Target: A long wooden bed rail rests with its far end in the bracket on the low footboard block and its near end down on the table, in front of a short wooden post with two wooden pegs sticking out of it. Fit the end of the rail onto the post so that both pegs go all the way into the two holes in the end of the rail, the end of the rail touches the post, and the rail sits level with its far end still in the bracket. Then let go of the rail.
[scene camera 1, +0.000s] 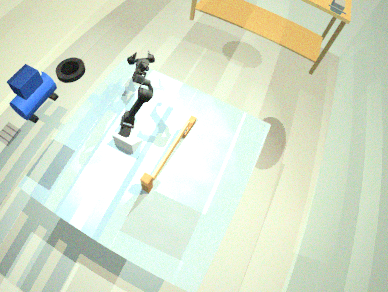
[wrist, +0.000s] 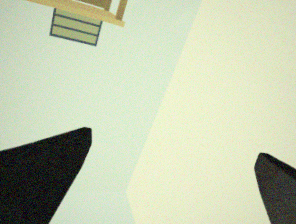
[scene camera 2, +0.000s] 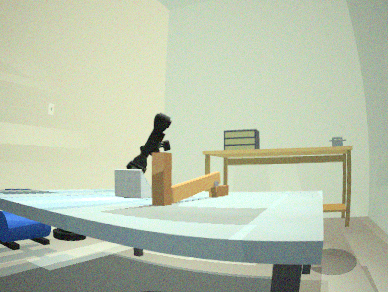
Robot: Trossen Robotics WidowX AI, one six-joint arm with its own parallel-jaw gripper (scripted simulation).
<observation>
The gripper (wrist: 174,148) is open, holding nothing. Further things: a wooden bed rail (scene camera 2: 179,192) and a wooden post (scene camera 2: 161,195).
The wrist view misses the wooden bed rail: it is out of frame.
</observation>
